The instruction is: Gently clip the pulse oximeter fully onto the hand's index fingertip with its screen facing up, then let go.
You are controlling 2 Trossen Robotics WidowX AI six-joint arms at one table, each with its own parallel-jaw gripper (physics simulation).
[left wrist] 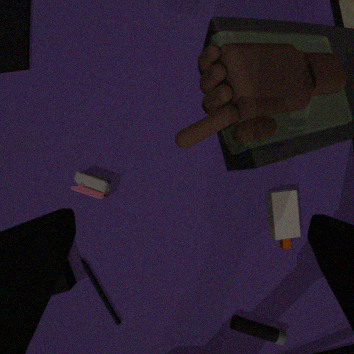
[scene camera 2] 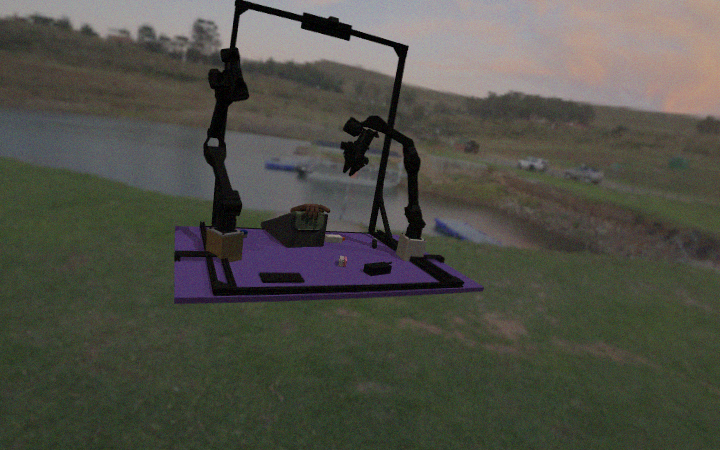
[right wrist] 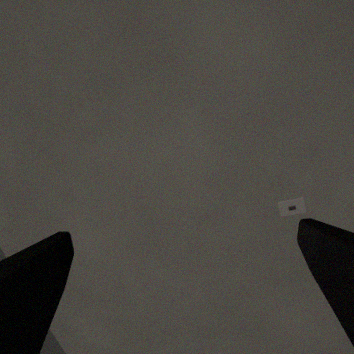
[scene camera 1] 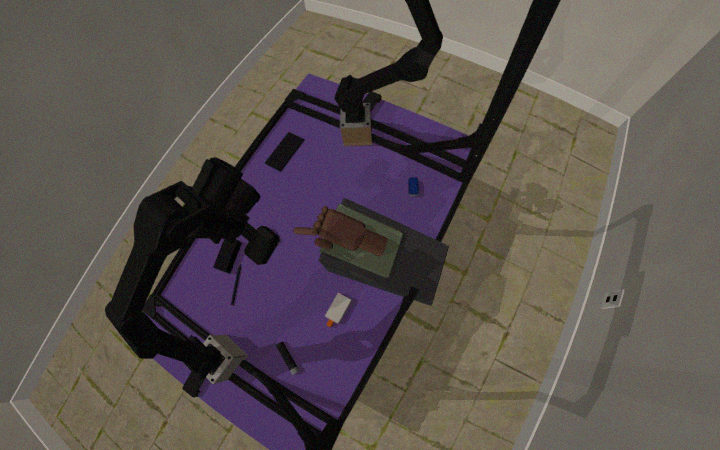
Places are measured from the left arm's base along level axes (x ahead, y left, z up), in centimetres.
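Pixels of known places: left gripper, fingertip midpoint: (left wrist: pixel 194 223) (scene camera 2: pixel 346 174) (scene camera 1: pixel 259 225); right gripper, fingertip midpoint: (scene camera 2: pixel 236 63) (right wrist: pixel 186 236); left arm's base at its link origin: (scene camera 2: pixel 413 237) (scene camera 1: pixel 211 359); right arm's base at its link origin: (scene camera 2: pixel 225 230) (scene camera 1: pixel 355 114).
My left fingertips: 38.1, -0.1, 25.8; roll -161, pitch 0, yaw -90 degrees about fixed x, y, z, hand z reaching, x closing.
For each thing: its top centre in the pictures, then the offset to it from my left fingertips, as dx, dy, dz.
- pulse oximeter at its top centre: (left wrist: pixel 88 185) (scene camera 2: pixel 343 257) -0.1, +14.0, -33.1
- white box at its top centre: (left wrist: pixel 286 220) (scene camera 1: pixel 336 311) (scene camera 2: pixel 335 236) -5.2, -18.7, -33.5
- dark cylinder at its top centre: (left wrist: pixel 260 333) (scene camera 1: pixel 286 358) -25.3, -15.4, -33.6
- thin pen at its top centre: (left wrist: pixel 98 291) (scene camera 1: pixel 235 283) -18.5, +12.8, -35.4
- black block at its top centre: (scene camera 1: pixel 225 253) (scene camera 2: pixel 378 264) -13.2, +21.2, -32.8
- black slab at its top centre: (left wrist: pixel 9 31) (scene camera 2: pixel 281 276) (scene camera 1: pixel 284 150) +27.6, +31.3, -35.5
- blue item at its top centre: (scene camera 1: pixel 413 184) +41.0, -14.7, -33.1
The pulse oximeter (scene camera 2: pixel 343 261) (left wrist: pixel 93 184), white and pink, lies on the purple table with its two halves side by side; its screen cannot be made out. It does not show in scene camera 1. The brown hand (scene camera 1: pixel 345 230) (scene camera 2: pixel 310 208) (left wrist: pixel 270 75) rests on a green pad on a dark wedge, its index finger (scene camera 1: pixel 304 230) (left wrist: pixel 200 131) sticking out past the wedge. My left gripper (scene camera 2: pixel 351 171) (left wrist: pixel 194 223) is open and empty, high above the table, pointing down. My right gripper (right wrist: pixel 186 236) is open and empty, raised and facing a grey wall.
A white box (scene camera 1: pixel 338 307) (left wrist: pixel 286 215) with an orange end, a dark cylinder (scene camera 1: pixel 287 356) (left wrist: pixel 255 328) and a thin pen (scene camera 1: pixel 236 284) (left wrist: pixel 101 291) lie on the table. A black block (scene camera 1: pixel 226 256) (scene camera 2: pixel 377 269), a black slab (scene camera 1: pixel 285 151) (scene camera 2: pixel 281 277) and a blue item (scene camera 1: pixel 413 185) also lie there.
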